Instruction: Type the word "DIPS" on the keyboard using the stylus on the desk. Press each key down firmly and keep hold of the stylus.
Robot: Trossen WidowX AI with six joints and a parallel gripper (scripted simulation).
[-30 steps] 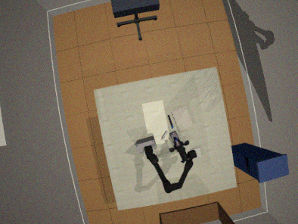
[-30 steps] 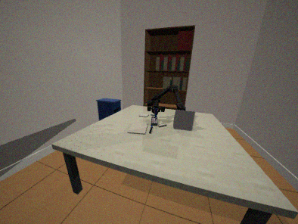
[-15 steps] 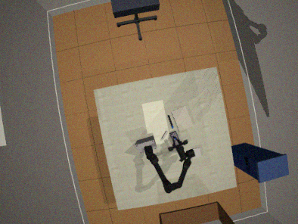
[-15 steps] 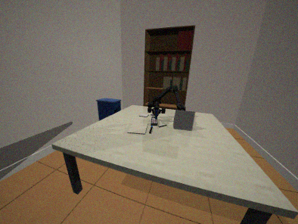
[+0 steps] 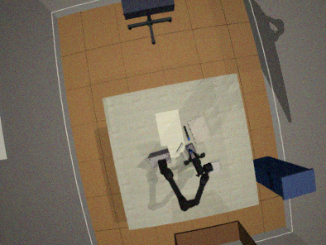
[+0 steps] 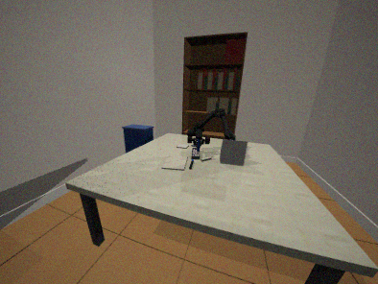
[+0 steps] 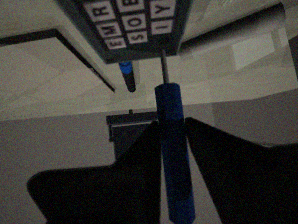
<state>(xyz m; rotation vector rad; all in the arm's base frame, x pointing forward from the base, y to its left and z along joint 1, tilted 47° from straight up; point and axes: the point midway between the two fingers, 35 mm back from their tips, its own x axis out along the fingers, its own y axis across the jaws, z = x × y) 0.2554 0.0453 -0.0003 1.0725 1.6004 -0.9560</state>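
My gripper tip is 11 cm to the right of the blue-capped pen, 8 cm above it and 1 cm short of it. Round my gripper tip: blue stylus: 1 cm below; notebook: 15 cm to the left, 13 cm ahead, 9 cm below.
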